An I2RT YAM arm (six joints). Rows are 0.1 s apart.
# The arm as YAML. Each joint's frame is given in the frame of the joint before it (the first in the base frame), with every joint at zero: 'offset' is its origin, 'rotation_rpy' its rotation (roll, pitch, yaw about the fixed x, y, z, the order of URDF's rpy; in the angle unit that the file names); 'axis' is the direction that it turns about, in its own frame. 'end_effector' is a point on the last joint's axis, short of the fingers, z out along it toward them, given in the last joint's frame.
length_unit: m
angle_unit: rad
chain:
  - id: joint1
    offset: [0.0, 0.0, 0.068]
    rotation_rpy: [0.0, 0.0, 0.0]
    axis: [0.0, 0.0, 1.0]
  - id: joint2
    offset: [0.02, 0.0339, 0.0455]
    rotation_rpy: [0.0, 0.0, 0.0]
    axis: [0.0, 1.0, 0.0]
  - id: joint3
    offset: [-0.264, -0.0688, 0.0]
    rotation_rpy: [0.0, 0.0, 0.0]
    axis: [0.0, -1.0, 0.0]
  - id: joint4
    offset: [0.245, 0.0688, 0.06]
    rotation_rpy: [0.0, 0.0, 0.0]
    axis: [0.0, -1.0, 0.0]
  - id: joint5
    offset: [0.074, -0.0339, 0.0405]
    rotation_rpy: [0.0, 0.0, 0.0]
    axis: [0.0, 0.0, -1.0]
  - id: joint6
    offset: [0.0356, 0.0, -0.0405]
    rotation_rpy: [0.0, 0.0, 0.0]
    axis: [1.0, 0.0, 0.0]
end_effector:
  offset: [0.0, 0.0, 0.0]
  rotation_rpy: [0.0, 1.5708, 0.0]
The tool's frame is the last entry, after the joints.
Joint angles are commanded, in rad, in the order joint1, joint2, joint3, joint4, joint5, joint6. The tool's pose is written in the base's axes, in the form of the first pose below.
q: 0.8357, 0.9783, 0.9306, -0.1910, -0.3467, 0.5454
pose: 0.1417 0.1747 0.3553 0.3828 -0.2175 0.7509 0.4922
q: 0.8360, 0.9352, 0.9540, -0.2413, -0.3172, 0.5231
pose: 0.1341 0.1649 0.3667 0.4019 -0.2176 0.7467 0.4833
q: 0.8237, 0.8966, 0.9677, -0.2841, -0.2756, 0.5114
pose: 0.1296 0.1541 0.3741 0.4223 -0.2051 0.7481 0.4690
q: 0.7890, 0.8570, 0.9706, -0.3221, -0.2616, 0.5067
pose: 0.1272 0.1412 0.3780 0.4367 -0.1897 0.7510 0.4575
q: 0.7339, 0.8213, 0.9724, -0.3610, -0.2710, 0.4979
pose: 0.1267 0.1271 0.3804 0.4482 -0.1751 0.7548 0.4458
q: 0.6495, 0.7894, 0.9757, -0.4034, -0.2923, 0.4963
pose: 0.1286 0.1105 0.3820 0.4592 -0.1500 0.7620 0.4313
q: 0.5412, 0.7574, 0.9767, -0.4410, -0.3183, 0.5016
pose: 0.1309 0.0917 0.3830 0.4731 -0.1142 0.7690 0.4145
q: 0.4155, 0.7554, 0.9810, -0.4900, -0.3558, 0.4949
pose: 0.1385 0.0746 0.3797 0.4754 -0.0764 0.7853 0.3892
